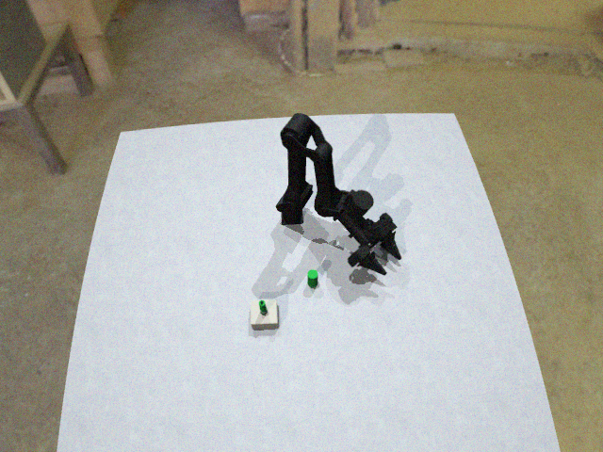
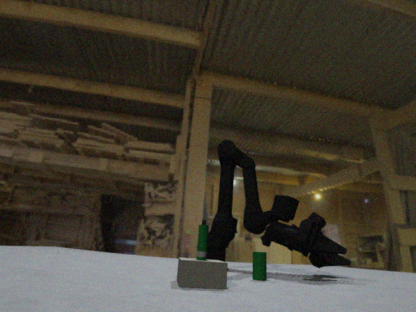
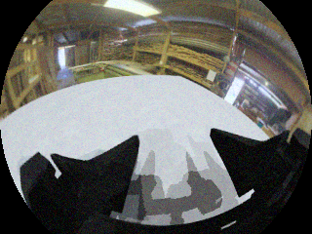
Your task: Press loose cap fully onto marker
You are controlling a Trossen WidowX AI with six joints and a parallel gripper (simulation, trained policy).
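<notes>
The green cap lies 1 cm ahead of my gripper tip, 22 cm to the right of it and 2 cm below it. Also, from my gripper tip: holder block (10 cm ahead, 35 cm to the right, 3 cm below).
</notes>
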